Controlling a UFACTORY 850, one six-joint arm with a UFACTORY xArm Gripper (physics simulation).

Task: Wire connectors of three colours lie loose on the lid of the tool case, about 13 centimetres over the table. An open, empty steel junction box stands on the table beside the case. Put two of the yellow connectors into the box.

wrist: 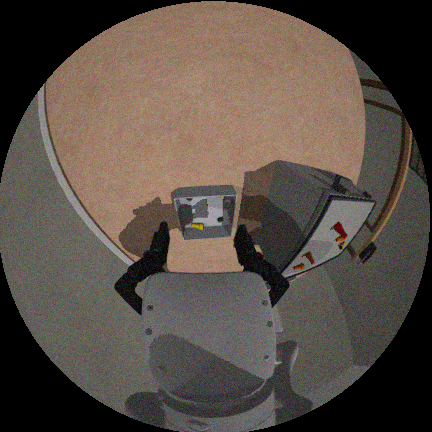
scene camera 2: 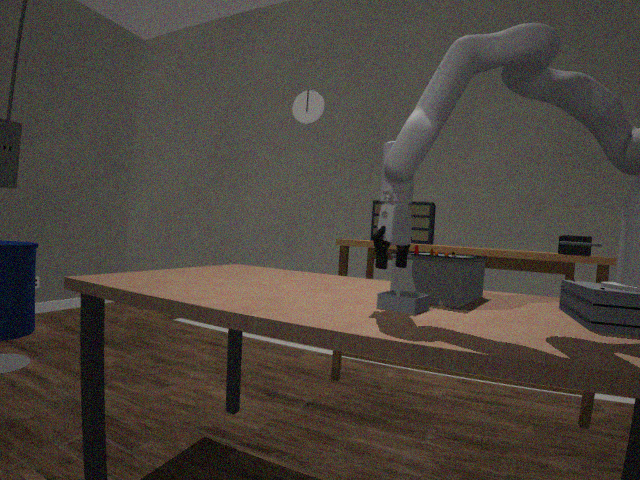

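Note:
My gripper point(scene camera 2: 391, 264) point(wrist: 202, 230) is open and empty, pointing down above the steel junction box point(scene camera 2: 403, 303) point(wrist: 205, 191). The fingers stand wide apart on either side of the box's near part in the wrist view. A yellow connector point(wrist: 197, 226) lies inside the box by its near wall; shadow darkens parts of the inside. The tool case point(scene camera 2: 448, 281) point(wrist: 292, 192) stands beside the box. On its pale lid point(wrist: 352, 212) lie a red connector point(scene camera 2: 416, 249) point(wrist: 340, 230), a small yellow connector point(wrist: 342, 245) and several orange ones, two of them at the near end point(wrist: 309, 258) point(wrist: 298, 267).
The case rises higher than the box, close on its right in the wrist view. A grey stepped object point(scene camera 2: 599, 307) stands on the table point(scene camera 2: 232, 289) at the right in the scene view. A back bench point(scene camera 2: 516, 253) with a dark drawer rack point(scene camera 2: 433, 222) stands behind.

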